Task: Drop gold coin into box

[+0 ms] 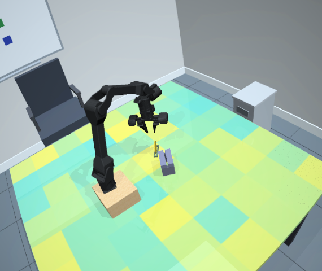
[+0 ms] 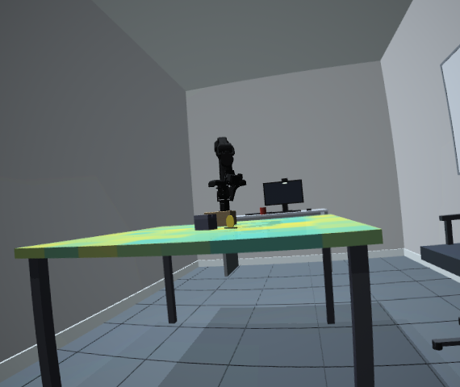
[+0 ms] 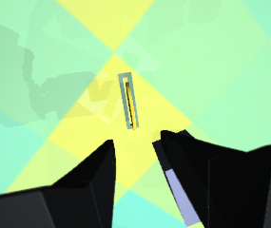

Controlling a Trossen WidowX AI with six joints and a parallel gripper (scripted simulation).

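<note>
The gold coin is 10 cm below my gripper tip.
</note>
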